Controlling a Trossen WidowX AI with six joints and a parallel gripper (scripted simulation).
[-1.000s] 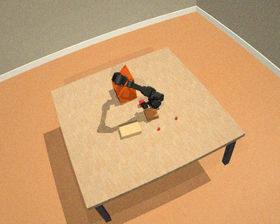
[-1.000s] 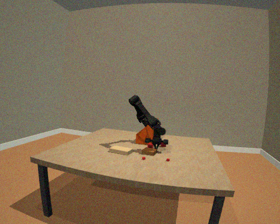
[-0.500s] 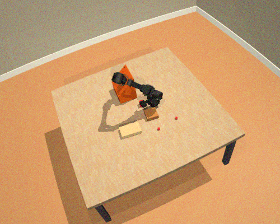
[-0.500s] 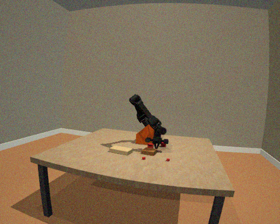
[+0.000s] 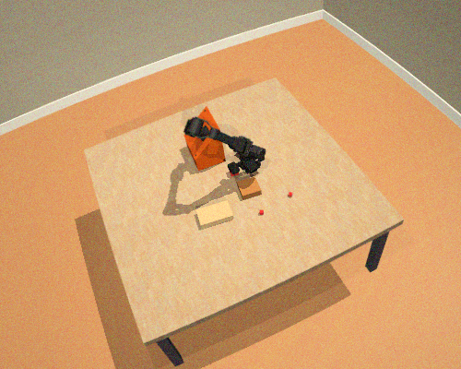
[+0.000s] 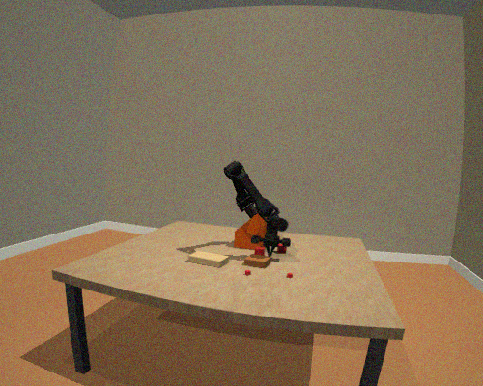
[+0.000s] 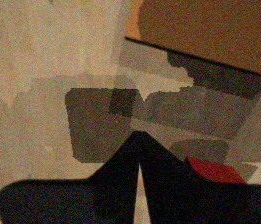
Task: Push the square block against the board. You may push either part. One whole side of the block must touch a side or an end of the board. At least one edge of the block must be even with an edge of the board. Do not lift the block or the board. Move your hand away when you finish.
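The square block lies 10 cm ahead of my gripper tip, 4 cm to the right of it and 1 cm above it. Also, from my gripper tip: board 25 cm to the right, 17 cm ahead, 1 cm above.
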